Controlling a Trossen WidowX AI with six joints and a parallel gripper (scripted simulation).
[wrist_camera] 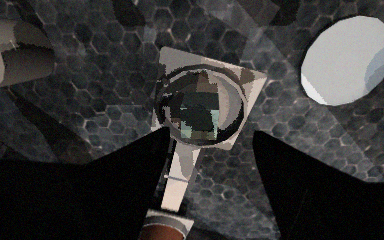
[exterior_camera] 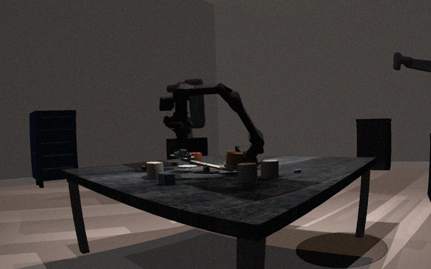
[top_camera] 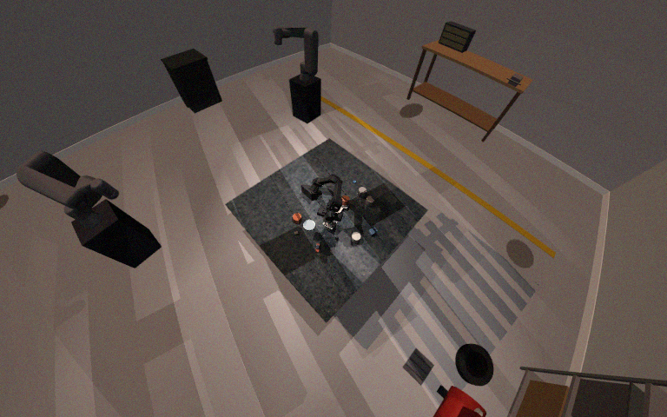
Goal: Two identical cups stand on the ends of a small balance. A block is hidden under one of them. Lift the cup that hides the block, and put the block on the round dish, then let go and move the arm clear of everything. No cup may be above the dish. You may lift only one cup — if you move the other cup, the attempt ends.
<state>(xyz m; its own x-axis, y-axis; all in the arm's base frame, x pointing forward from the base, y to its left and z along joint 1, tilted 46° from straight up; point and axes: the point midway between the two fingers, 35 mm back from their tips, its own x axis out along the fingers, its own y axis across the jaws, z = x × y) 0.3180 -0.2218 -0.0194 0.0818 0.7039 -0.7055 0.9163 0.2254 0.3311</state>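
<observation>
The white round dish lies 140 mm behind my gripper tip, 90 mm to the right of it and 130 mm below it. Round my gripper tip: balance (10 mm behind, 130 mm to the left, 90 mm below); red piece (50 mm ahead, 200 mm to the right, 120 mm below); blue disc (120 mm behind, 530 mm to the left, 120 mm below).
</observation>
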